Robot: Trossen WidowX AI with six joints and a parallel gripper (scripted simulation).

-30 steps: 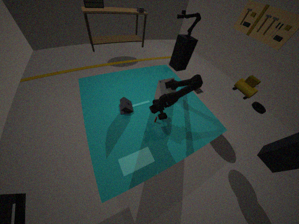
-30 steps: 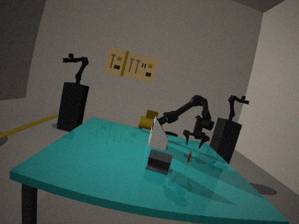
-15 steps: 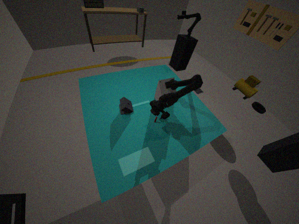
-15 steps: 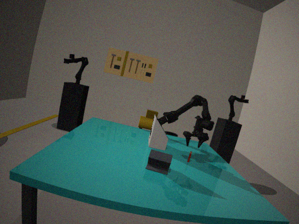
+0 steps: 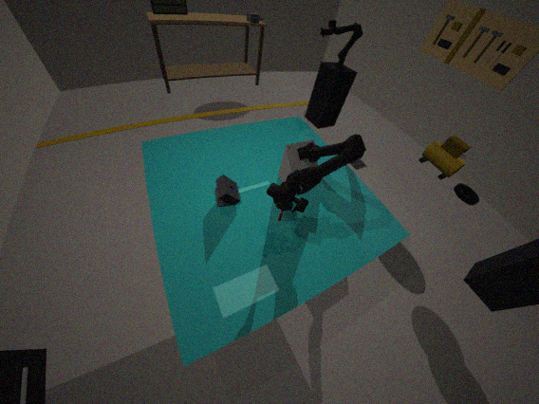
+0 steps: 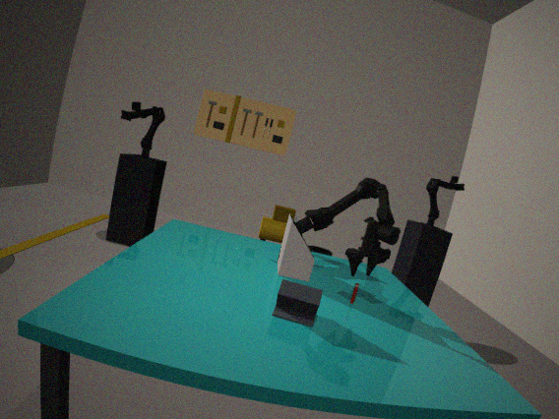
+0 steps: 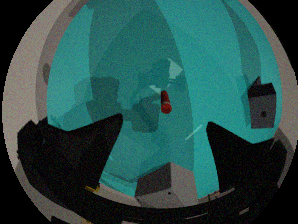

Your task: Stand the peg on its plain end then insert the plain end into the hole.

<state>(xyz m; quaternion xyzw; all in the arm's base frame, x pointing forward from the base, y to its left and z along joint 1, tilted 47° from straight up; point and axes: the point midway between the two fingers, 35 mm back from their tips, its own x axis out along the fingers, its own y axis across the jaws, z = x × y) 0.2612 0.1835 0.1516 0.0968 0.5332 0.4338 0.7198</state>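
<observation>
My gripper tip is 6 cm above the red peg. From my gripper tip the other things lie so: sloped grey panel: 25 cm to the right, 18 cm ahead, 7 cm below.
</observation>
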